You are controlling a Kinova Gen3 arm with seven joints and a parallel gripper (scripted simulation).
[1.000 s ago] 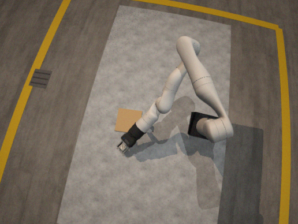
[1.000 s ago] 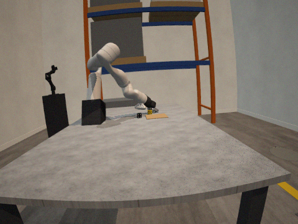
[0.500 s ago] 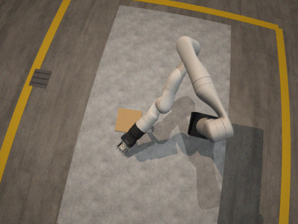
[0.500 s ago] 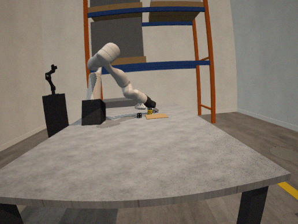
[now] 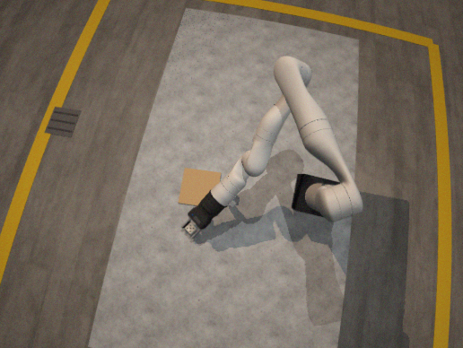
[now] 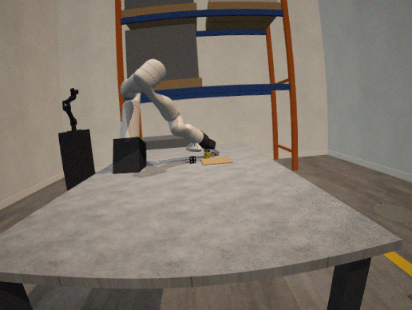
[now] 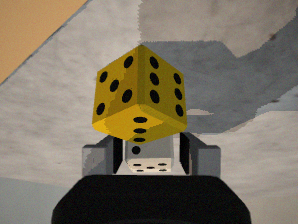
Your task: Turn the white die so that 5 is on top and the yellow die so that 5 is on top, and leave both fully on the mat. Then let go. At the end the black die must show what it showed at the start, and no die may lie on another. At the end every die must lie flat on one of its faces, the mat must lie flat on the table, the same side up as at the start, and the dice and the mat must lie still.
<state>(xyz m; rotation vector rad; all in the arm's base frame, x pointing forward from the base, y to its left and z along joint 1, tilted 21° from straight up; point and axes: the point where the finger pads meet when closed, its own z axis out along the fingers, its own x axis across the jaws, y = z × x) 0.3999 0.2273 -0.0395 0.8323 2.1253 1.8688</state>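
Right now my hand is right at the white die. The rest, counted from my hand: tan mat (1 cm ahead, 16 cm to the right, 2 cm below); then black die (10 cm behind, 17 cm to the right); then yellow die (3 cm behind, 6 cm to the right).
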